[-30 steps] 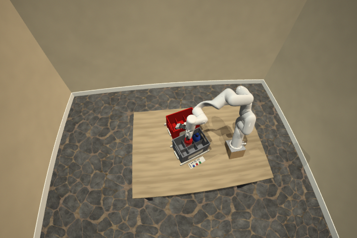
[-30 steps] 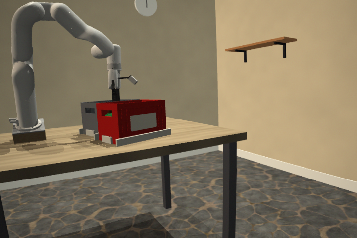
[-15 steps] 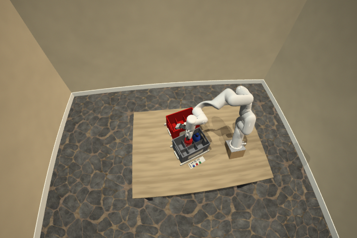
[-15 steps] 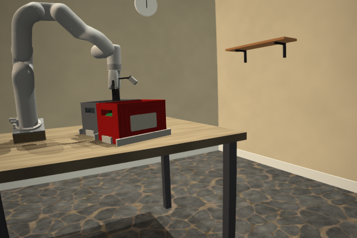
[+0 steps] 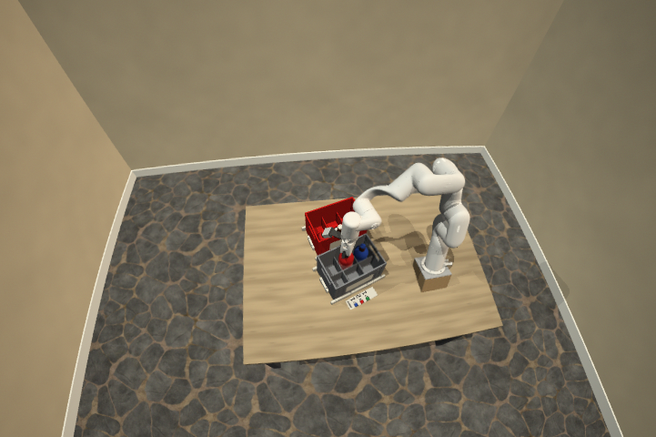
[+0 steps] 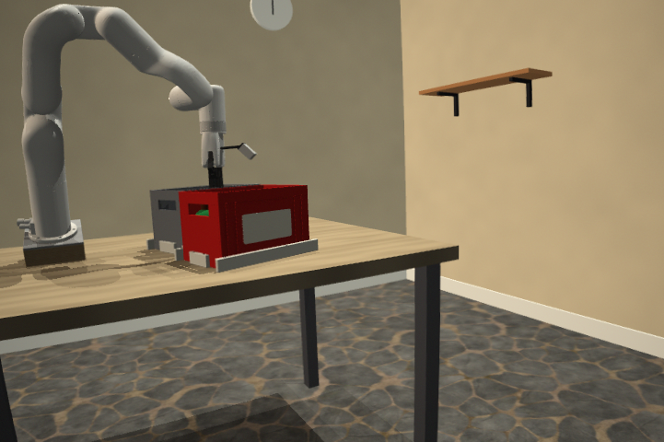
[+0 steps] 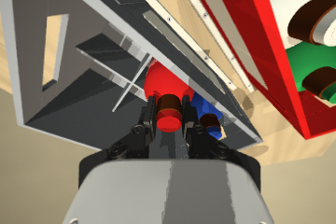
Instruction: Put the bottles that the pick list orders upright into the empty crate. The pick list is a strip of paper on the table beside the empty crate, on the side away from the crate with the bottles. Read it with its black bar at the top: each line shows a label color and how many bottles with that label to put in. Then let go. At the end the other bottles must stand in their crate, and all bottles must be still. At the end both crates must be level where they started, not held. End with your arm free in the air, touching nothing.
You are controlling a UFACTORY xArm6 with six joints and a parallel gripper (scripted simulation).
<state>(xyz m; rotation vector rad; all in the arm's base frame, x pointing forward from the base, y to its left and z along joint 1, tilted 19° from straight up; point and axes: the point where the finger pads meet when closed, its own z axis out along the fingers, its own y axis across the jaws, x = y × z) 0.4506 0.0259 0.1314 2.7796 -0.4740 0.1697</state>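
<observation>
Right now the grey crate is 100 mm below my hand, 40 mm to the left of it and 30 mm behind it. Also, from my hand: green-label bottle (180 mm to the right, 90 mm below, 50 mm behind); white-label bottle (150 mm to the right, 90 mm below, 30 mm ahead); blue bottle (90 mm below, 80 mm behind, 40 mm to the right).
</observation>
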